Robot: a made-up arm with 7 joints.
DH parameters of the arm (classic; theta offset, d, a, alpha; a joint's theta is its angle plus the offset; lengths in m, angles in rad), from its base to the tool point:
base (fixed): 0 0.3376 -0.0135 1.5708
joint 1: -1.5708 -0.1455 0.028 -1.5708
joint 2: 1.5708 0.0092 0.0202 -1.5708
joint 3: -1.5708 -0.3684 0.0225 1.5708
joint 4: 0 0.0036 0.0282 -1.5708
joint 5: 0 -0.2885 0.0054 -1.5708
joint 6: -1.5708 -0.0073 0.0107 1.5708
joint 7: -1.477 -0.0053 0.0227 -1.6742
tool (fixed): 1.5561 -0.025 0 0
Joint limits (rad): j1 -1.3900..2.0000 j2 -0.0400..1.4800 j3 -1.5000..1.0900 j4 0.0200..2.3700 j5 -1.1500..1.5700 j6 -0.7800..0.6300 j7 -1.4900..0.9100
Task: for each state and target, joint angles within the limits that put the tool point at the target. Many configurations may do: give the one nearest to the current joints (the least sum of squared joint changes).
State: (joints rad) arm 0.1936 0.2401 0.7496 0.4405 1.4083 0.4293 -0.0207
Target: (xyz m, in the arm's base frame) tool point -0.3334 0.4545 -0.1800
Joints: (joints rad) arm -0.7501 0.2149 0.9929 0.3940 1.4506 0.4212 0.0344
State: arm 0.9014 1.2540 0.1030 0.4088 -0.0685 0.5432 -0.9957
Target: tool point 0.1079 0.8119 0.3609
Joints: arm 0.6776 1.4783 0.1084 0.1797 -0.0582 0.6300 -1.1757
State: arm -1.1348 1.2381 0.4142 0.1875 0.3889 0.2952 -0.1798
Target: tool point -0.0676 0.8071 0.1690
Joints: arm -0.9470 1.3386 0.4489 0.1066 0.4154 0.2418 -0.3581
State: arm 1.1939 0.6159 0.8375 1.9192 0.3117 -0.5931 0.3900
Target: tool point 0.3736 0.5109 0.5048
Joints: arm 1.2943 0.4607 0.7211 1.2017 0.2301 -0.5814 0.3451
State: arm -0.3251 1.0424 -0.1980 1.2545 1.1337 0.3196 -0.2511
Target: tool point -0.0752 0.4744 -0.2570
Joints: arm -0.4331 0.6173 -0.2725 0.4292 1.1137 0.3071 -0.4070
